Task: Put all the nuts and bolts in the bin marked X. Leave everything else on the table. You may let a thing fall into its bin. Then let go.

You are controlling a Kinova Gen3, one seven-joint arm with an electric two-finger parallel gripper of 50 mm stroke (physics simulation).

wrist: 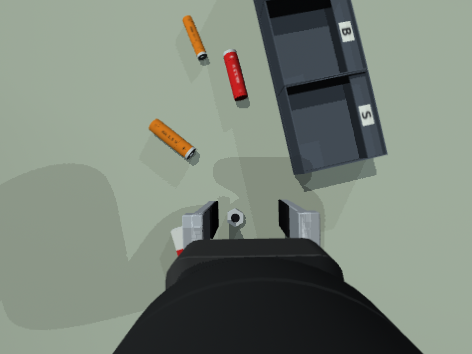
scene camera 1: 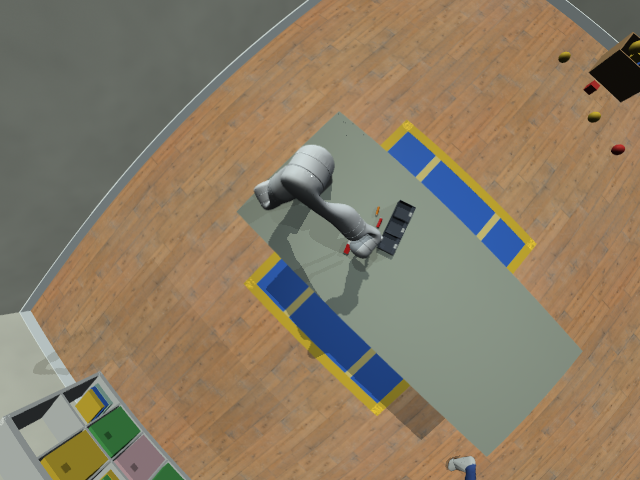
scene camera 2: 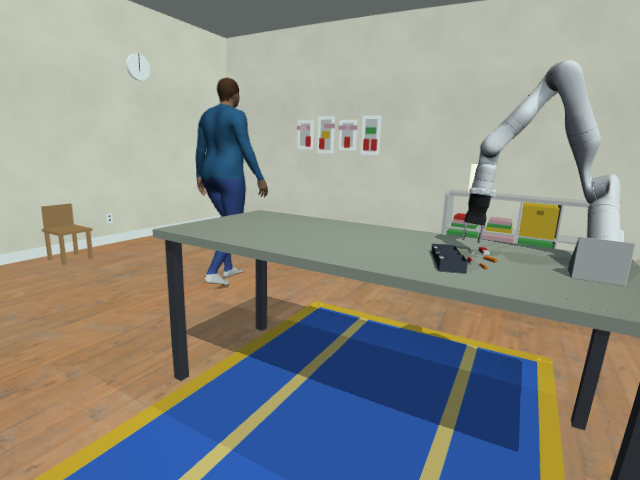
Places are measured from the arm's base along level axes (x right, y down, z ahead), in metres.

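Pixels of known places: gripper, fingertip midpoint: [wrist: 248, 213] [scene camera 2: 470, 240]; arm's base, link origin: [scene camera 2: 603, 255].
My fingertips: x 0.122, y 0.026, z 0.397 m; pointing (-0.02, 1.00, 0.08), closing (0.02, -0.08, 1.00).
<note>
Ahead of a thing's pixels: the offset from my fingertips to its middle.
A small grey hex nut @(dz -0.010, dx +0.011, dy +0.045 m) [wrist: 235, 218] [scene camera 2: 470, 251] is on the table, with its dark hole facing the wrist camera. My gripper [wrist: 248, 213] [scene camera 2: 472, 240] is open and empty above it; in the wrist view the nut shows between the fingers, nearer the left one. The dark three-compartment bin tray @(dz +0.074, dx -0.162, dy +0.030 m) [wrist: 294, 140] [scene camera 2: 453, 266] stands beyond the gripper. Its B and S compartments look empty in the wrist view. The compartment marked X is outside the wrist view, and the labels are too small to read in scene camera 1. The arm hides the nut there.
Two orange batteries @(dz -0.043, dx -0.177, dy +0.044 m) [wrist: 194, 37] @(dz -0.069, dx -0.072, dy +0.042 m) [wrist: 172, 139] and a red battery @(dz -0.003, dx -0.137, dy +0.042 m) [wrist: 235, 75] [scene camera 1: 379, 223] lie left of the tray. A red and white object @(dz -0.056, dx +0.049, dy +0.043 m) [wrist: 177, 241] [scene camera 1: 346, 249] [scene camera 2: 483, 250] lies close by the left finger, partly hidden in the wrist view.
</note>
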